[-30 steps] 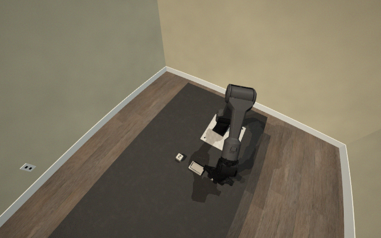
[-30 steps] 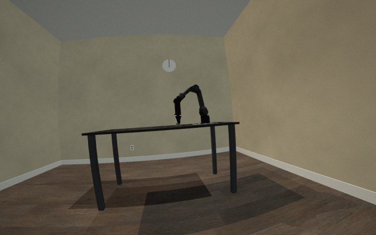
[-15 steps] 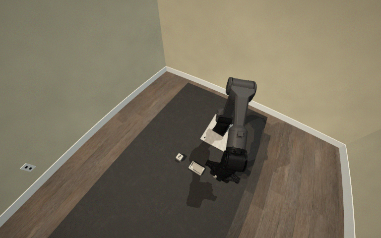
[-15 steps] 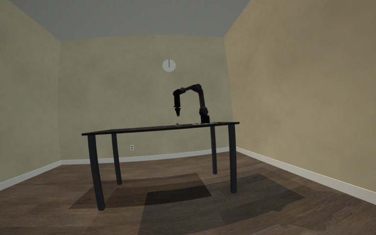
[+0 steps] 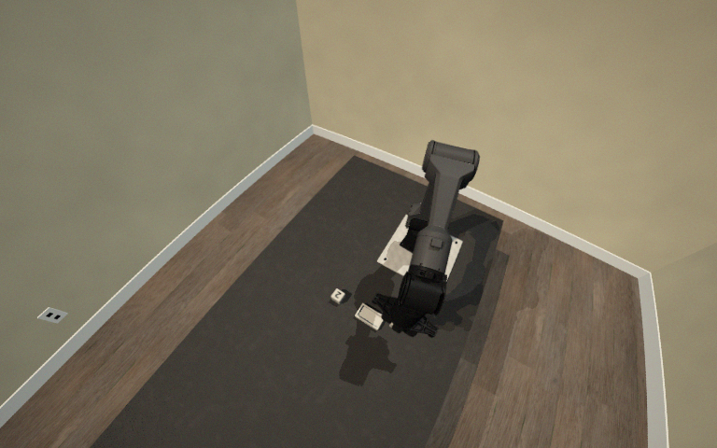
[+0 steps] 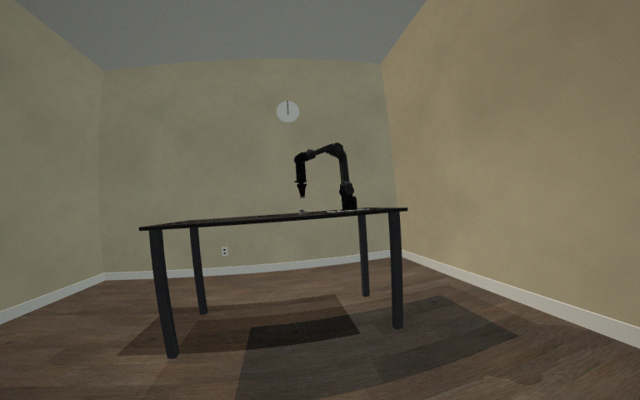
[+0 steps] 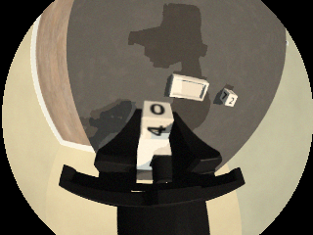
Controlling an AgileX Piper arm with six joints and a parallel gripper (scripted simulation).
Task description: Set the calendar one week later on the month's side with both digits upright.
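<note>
Now: hand 110 mm above the white tray and 70 mm to the left of it.
</note>
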